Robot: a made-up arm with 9 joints. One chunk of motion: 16 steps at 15 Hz.
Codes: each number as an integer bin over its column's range. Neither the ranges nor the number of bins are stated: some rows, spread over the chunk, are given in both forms.
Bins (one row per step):
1: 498 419 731 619 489 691 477 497 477
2: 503 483 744 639 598 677 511 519 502
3: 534 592 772 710 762 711 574 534 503
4: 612 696 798 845 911 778 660 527 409
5: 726 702 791 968 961 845 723 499 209
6: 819 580 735 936 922 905 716 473 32
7: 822 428 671 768 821 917 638 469 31
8: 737 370 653 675 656 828 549 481 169
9: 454 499 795 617 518 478 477 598 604
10: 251 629 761 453 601 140 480 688 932
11: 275 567 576 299 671 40 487 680 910
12: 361 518 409 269 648 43 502 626 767
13: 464 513 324 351 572 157 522 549 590
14: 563 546 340 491 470 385 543 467 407
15: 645 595 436 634 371 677 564 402 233
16: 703 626 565 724 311 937 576 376 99
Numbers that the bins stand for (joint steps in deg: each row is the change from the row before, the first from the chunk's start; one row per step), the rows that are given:
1: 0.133 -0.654 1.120 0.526 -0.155 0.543 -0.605 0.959 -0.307
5: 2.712 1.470 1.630 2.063 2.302 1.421 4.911 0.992 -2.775
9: -0.365 -0.054 1.664 0.518 -0.004 -0.673 -0.605 2.617 0.862
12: -1.417 0.089 -1.620 -1.015 0.673 -3.155 -0.044 3.077 2.363
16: 2.452 0.900 -0.293 0.989 -1.081 1.946 1.615 -1.027 -3.788
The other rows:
2: 0.190 -0.174 1.230 0.614 0.413 0.463 0.158 1.320 -0.077
3: 0.540 0.644 1.469 0.927 1.266 0.657 1.570 1.566 -0.068
4: 1.423 1.425 1.690 1.522 2.042 1.039 3.499 1.451 -0.933
6: 3.764 0.554 1.154 1.923 2.099 1.764 4.754 0.565 -4.405
7: 3.798 -0.587 0.609 1.183 1.573 1.832 3.006 0.499 -4.415
8: 2.836 -1.022 0.456 0.773 0.715 1.324 1.010 0.696 -3.144
10: -2.661 0.922 1.375 -0.205 0.428 -2.601 -0.537 4.094 3.883
11: -2.389 0.457 -0.199 -0.883 0.793 -3.172 -0.380 3.963 3.680
13: -0.252 0.051 -2.343 -0.654 0.277 -2.504 0.405 1.813 0.733
14: 0.868 0.299 -2.207 -0.037 -0.254 -1.203 0.875 0.466 -0.952
15: 1.796 0.667 -1.390 0.592 -0.769 0.463 1.346 -0.601 -2.554

